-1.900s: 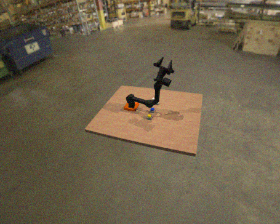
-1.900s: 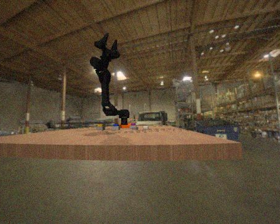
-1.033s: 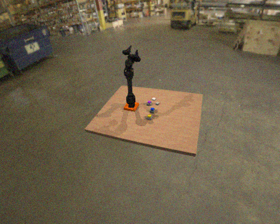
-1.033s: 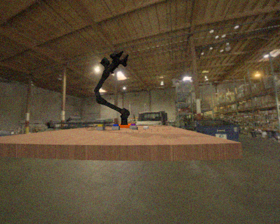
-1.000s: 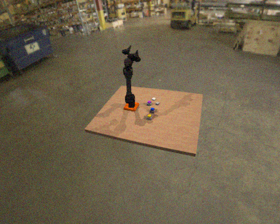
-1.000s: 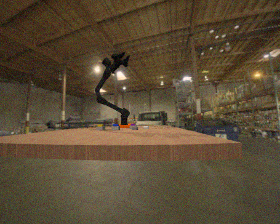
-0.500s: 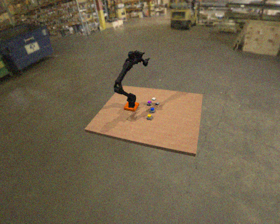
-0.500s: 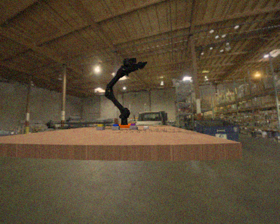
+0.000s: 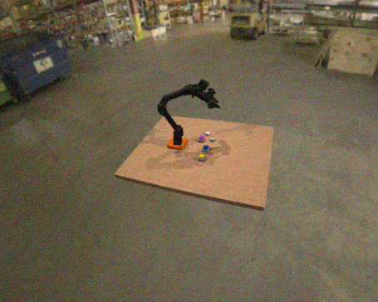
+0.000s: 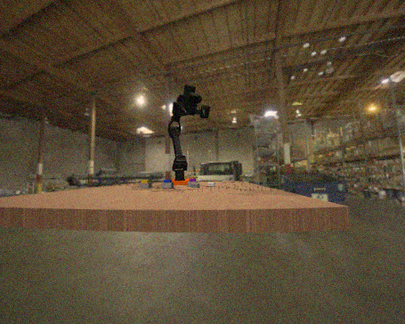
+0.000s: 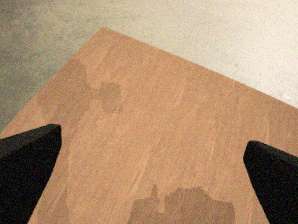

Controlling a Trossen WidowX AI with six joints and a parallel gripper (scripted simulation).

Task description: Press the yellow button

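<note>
My gripper tip is now 300 mm above the yellow button, 240 mm to the left of it and 130 mm past it. The rest, counted from my gripper tip: purple button 300 mm below, 150 mm behind, 10 mm to the right; then blue button 300 mm below, 130 mm to the right, 110 mm behind.
</note>
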